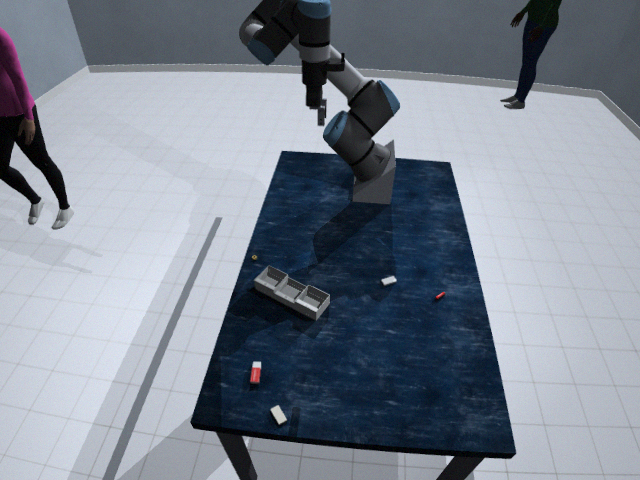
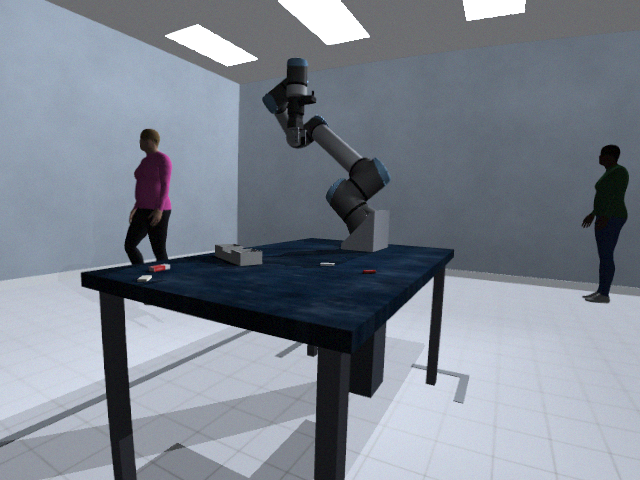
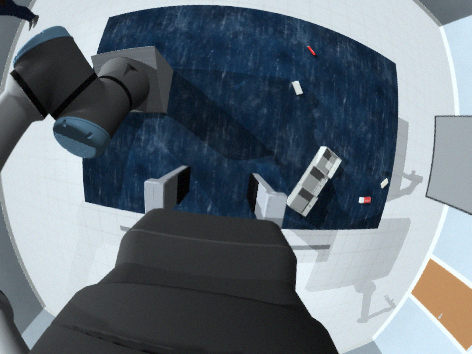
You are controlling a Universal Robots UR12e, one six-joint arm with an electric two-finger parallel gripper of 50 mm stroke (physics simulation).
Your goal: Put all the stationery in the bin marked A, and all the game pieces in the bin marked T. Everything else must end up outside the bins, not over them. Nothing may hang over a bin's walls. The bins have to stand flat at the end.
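Places are measured from the arm's base along level axes (x back, y right, z up), in metres.
Where they show: gripper, fingertip midpoint: [image 1: 321, 121] [image 2: 299, 143] [image 3: 218, 181]; arm's base, origin of the base link: [image 1: 373, 165] [image 2: 366, 226] [image 3: 123, 82].
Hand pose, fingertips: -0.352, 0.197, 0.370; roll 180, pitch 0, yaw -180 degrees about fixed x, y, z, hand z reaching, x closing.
Each offset is from my fingertips to the centre of the thing, as dx, dy, dz. Level surfaces: height alone.
My gripper [image 1: 321, 114] [image 2: 297, 136] [image 3: 218, 181] is open and empty, high above the table's base end. A row of three joined grey bins @[-0.335, +0.061, -0.459] [image 1: 305, 307] [image 2: 250, 258] [image 3: 336, 164] stands flat; its letters are unreadable and no objects show inside. A small yellow-brown thing @[-0.172, +0.230, -0.478] [image 1: 254, 257] lies beside the bins, near the left edge. A white block @[-0.228, -0.269, -0.479] [image 1: 388, 281] [image 2: 327, 264] [image 3: 297, 88] and a small red cylinder @[-0.278, -0.448, -0.477] [image 1: 439, 296] [image 2: 369, 271] [image 3: 311, 50] lie right of the bins. A red-and-white block @[-0.639, +0.117, -0.476] [image 1: 255, 373] [image 2: 159, 267] [image 3: 365, 200] and a cream block @[-0.756, +0.029, -0.479] [image 1: 278, 415] [image 2: 144, 278] [image 3: 384, 183] lie near the front left corner.
The arm's grey base block [image 1: 371, 192] [image 2: 373, 232] [image 3: 161, 82] stands at the far end of the blue table @[dz -0.482] [image 1: 413, 382] [image 2: 289, 294] [image 3: 225, 40]. A person in pink [image 1: 12, 82] [image 2: 153, 180] stands left of the table, and one in green [image 1: 542, 12] [image 2: 612, 191] stands behind at the right.
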